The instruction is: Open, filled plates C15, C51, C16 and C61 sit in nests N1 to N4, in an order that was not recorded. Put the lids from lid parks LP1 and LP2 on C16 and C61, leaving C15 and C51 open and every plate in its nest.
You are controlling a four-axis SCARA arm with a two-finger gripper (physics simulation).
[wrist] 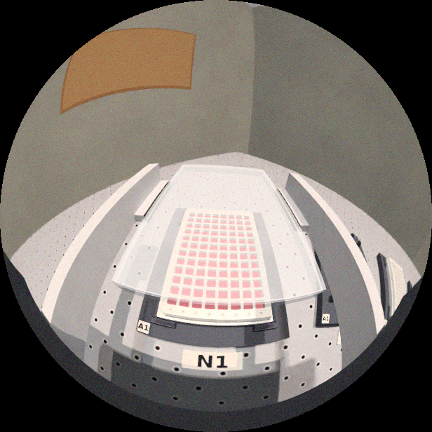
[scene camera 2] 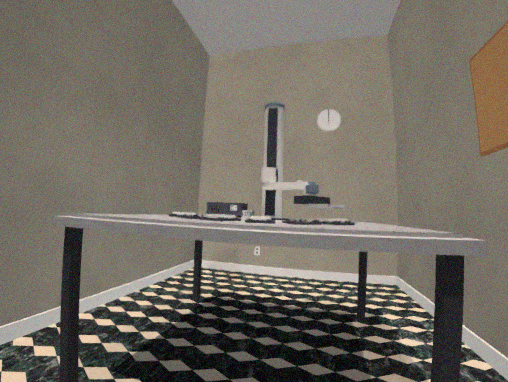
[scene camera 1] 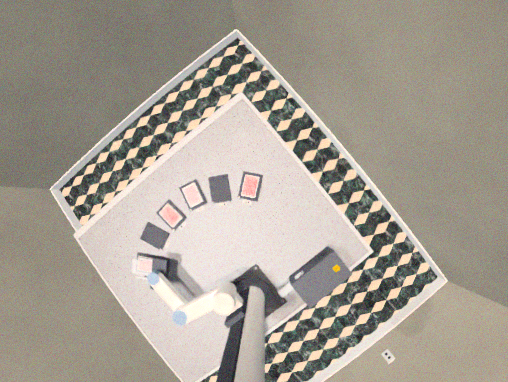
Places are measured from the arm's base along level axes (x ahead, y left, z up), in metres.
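Pixels of known places: gripper, fingertip midpoint: (scene camera 2: 336,206) (scene camera 1: 137,267); arm's base at its link origin: (scene camera 1: 252,296).
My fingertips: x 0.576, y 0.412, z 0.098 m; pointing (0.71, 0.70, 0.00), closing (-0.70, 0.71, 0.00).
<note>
Ahead of a thing's pixels: the offset from my fingertips to its middle. "pt": to the spot under its first point. Level surfaces: height alone.
My gripper (scene camera 1: 151,265) (scene camera 2: 325,204) (wrist: 224,176) is shut on a clear lid (scene camera 2: 339,206) (wrist: 220,185), gripping its two long sides. It holds the lid level above open plate C16 (wrist: 215,314), whose pink wells show through it. A gap remains between them. The plate sits in nest N1 (wrist: 215,336); its code is hidden. Lid park LP2 {dx +0.094, dy -0.161, dz -0.075 m} (scene camera 1: 155,235) (wrist: 327,322) is empty. Three other filled plates sit in nests: a pink one {dx +0.128, dy -0.331, dz -0.066 m} (scene camera 1: 171,215), a paler one {dx +0.137, dy -0.519, dz -0.060 m} (scene camera 1: 193,195) that looks lidded, and a pink one {dx -0.043, dy -0.826, dz -0.066 m} (scene camera 1: 250,186) at the far end. Lid park LP1 {dx +0.064, dy -0.673, dz -0.075 m} (scene camera 1: 220,188) is empty.
The nests and parks form an arc on the table {dz -0.085 m} (scene camera 1: 240,130) around the arm's base (scene camera 1: 260,285). A dark box {pt dx -0.680, dy -0.813, dz +0.030 m} (scene camera 1: 320,277) with a yellow mark stands beside the base. A plate (wrist: 397,285) shows at the right of the wrist view, beyond LP2.
</note>
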